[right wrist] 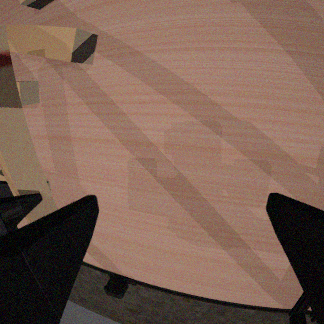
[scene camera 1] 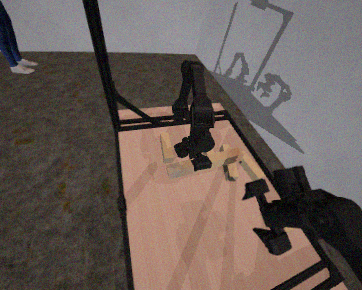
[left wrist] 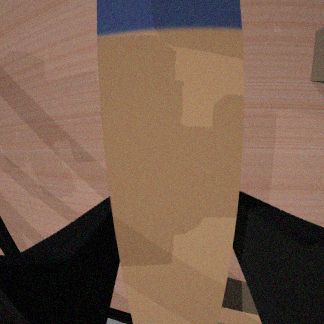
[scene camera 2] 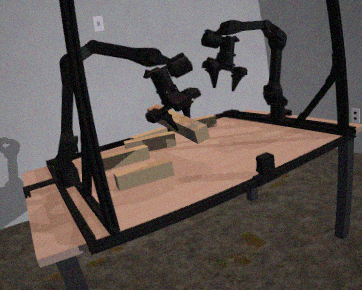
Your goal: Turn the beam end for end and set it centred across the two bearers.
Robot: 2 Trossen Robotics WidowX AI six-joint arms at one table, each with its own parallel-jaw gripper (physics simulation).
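Frame: origin at the left arm's base, x up, y ahead, z left, level; metres.
Seen in the pictures: left gripper, fingertip midpoint: (right wrist: 34, 190) (scene camera 1: 193, 167) (left wrist: 172, 196) (scene camera 2: 183, 127); right gripper, fingertip midpoint: (right wrist: 184, 203) (scene camera 1: 248, 213) (scene camera 2: 223, 89); left arm's base, origin of the base link: (scene camera 1: 177, 118) (scene camera 2: 69, 184); right arm's base, origin of the base link: (scene camera 2: 278, 118).
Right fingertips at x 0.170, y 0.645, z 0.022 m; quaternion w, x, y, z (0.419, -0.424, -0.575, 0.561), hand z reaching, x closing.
Offsets run from my right fingertips to a thing's top centre.
The long wooden beam (scene camera 1: 180, 169) (scene camera 2: 194, 129) (left wrist: 170, 150) (right wrist: 22, 150) has a blue band near one end, at the top of the left wrist view, and a red band, at the left edge of the right wrist view. My left gripper (scene camera 1: 192, 156) (scene camera 2: 181, 121) (left wrist: 172, 196) is shut on the beam and holds it level-looking, a little above the table. My right gripper (scene camera 2: 224, 87) (right wrist: 184, 203) is open and empty, high above the table, away from the beam. Several wooden blocks lie around the beam; which two are the bearers I cannot tell.
One block @(dx -0.145, dy -0.437, dz -0.149 m) (scene camera 1: 165, 142) (scene camera 2: 144, 176) lies apart from the beam. Another block @(dx -0.145, dy -0.413, dz +0.073 m) (scene camera 2: 122, 157) lies behind it. More blocks lie near the beam's other end, one of them @(dx -0.139, dy -0.278, dz +0.149 m) (right wrist: 45, 42) partly beneath it. A black frame (scene camera 2: 200, 200) borders the table.
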